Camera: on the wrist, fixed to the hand. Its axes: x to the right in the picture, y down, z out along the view.
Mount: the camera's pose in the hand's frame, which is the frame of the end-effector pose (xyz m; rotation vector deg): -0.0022 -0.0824 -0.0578 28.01 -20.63 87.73
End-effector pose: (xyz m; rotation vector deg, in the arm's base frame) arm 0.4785 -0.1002 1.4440 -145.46 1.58 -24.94
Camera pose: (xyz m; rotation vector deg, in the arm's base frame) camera 0.4525 -0.0607 1.5329 -83.05 79.02 31.70
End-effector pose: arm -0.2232 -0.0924 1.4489 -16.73 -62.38 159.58
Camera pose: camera -0.2032 0.0051 1.4638 19.65 -1.42 -101.32
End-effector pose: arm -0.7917 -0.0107 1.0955 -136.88 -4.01 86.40
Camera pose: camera -0.7311 0.0534 1.1440 80.00 -110.41 -103.92
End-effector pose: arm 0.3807 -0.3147 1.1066 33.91 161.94 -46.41
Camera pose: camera 0.3475 -0.3486 1.1954 111.42 64.80 -55.30
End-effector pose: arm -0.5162 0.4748 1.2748 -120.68 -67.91 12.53
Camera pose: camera -0.5474 0.4723 1.3705 -118.81 31.55 80.64
